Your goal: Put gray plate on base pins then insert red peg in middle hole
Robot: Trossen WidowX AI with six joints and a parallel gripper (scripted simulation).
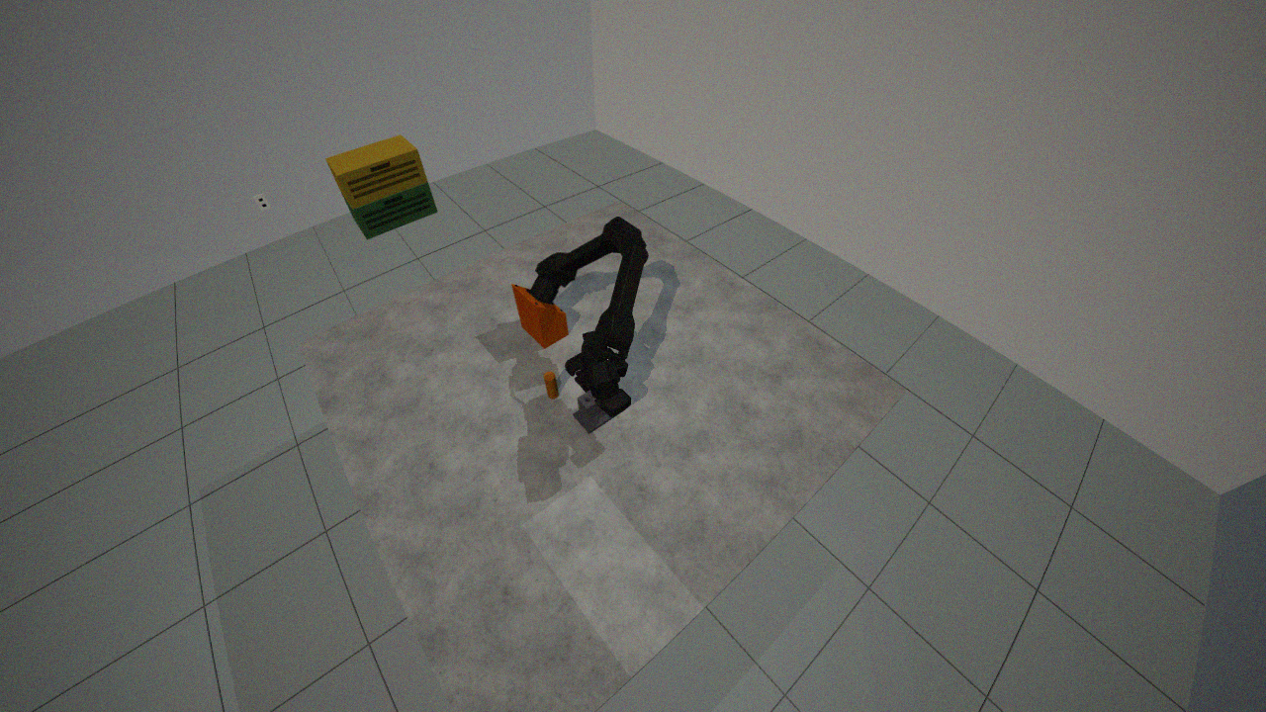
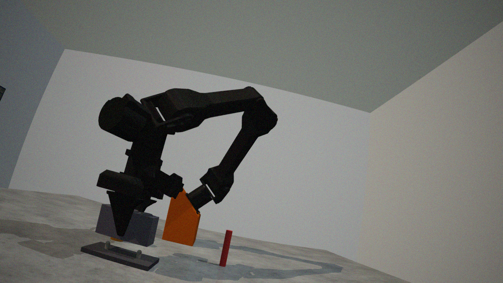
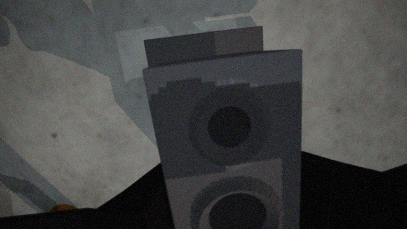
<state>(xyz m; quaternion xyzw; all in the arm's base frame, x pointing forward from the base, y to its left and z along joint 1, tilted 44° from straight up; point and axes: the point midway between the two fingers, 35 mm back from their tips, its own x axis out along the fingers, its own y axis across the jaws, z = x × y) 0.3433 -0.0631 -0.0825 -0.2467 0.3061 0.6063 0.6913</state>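
Now: gripper tip 200 mm to the right of the red peg and 100 mm past it. The rest, counted from my gripper tip: small orange cylinder 130 mm behind, 40 mm to the right; then gray plate 30 mm above.
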